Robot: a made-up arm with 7 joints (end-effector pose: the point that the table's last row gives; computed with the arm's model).
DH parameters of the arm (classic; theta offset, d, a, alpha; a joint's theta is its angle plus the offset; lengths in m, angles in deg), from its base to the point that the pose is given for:
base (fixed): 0 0 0 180
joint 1: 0 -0.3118 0 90
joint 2: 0 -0.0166 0 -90
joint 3: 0 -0.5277 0 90
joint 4: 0 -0.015 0 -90
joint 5: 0 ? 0 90
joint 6: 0 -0.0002 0 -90
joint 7: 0 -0.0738 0 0
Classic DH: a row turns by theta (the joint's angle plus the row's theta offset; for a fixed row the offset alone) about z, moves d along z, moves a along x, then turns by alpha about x.
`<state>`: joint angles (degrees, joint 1 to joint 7).
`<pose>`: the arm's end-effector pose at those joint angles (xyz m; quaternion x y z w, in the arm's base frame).
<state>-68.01 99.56 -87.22 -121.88 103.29 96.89 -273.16</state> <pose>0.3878 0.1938 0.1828 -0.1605 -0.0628 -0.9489 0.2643</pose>
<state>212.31 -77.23 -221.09 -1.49 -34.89 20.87 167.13</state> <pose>0.7813 -0.4659 0.5092 0.4455 -0.6103 -0.4943 0.4298</pose>
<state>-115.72 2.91 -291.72 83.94 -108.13 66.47 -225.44</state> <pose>0.2083 0.3314 0.8887 0.6481 0.4676 -0.1166 0.5896</pose>
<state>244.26 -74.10 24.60 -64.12 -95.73 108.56 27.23</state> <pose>0.1667 -0.6920 0.2672 0.8569 0.1762 0.4724 0.1076</pose>
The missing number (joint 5, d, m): -0.3334
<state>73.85 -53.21 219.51 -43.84 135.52 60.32 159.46</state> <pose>-0.2748 0.3934 0.9778 -0.2009 -0.9150 -0.3155 0.1515</pose>
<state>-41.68 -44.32 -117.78 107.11 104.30 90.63 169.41</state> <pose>-0.4791 -0.0119 0.5801 0.3097 0.8826 -0.3302 0.1267</pose>
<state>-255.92 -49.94 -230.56 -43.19 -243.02 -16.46 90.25</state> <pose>0.3108 0.4604 0.9786 0.6724 -0.7159 -0.0495 0.1812</pose>
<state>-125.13 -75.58 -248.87 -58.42 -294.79 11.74 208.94</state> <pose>0.1455 -0.7509 0.5910 -0.6685 -0.4247 -0.4903 0.3638</pose>
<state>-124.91 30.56 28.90 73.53 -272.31 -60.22 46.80</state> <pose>-0.2305 0.5834 0.6892 0.5895 0.1313 0.6611 0.4453</pose>
